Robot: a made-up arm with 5 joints.
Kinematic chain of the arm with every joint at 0, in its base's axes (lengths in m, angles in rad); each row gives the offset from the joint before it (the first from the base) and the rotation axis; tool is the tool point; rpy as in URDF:
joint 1: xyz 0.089 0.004 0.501 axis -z
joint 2: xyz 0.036 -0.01 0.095 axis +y
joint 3: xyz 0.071 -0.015 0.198 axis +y
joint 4: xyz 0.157 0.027 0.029 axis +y
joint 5: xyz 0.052 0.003 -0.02 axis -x
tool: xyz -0.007 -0.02 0.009 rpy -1.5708 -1.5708 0
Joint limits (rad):
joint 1: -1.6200..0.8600
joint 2: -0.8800..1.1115
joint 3: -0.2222..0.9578
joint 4: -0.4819..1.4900
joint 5: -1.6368..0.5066
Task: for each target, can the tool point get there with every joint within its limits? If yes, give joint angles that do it. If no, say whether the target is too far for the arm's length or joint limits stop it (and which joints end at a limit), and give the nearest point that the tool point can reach.
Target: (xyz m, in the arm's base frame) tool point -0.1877 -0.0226 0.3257
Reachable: no: joint limits stop it (at a limit: joint 1, joint 2, joint 3, joint 5) | nearest point 0.0845 0.1493 0.4341 | short by 0.340 m
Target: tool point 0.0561 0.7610 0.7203
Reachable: no: too far | nearest point 0.0767 0.4182 0.6612 | short by 0.348 m
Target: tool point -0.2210 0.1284 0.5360
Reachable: no: joint limits stop it (at a limit: joint 1, joint 3, joint 5) | nearest point 0.0838 0.1642 0.5240 | short by 0.307 m
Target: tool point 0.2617 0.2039 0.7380
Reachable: yes | joints -0.9188 -0.0149 0.2276 0.8253 -0.7237
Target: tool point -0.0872 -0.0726 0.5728
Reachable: no: joint limits stop it (at a limit: joint 1, joint 2, joint 3) | nearest point 0.1164 -0.0475 0.7470 | short by 0.269 m
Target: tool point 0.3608 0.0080 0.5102
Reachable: yes | joints -0.0758 0.6756 0.6956 -0.0759 -0.2526
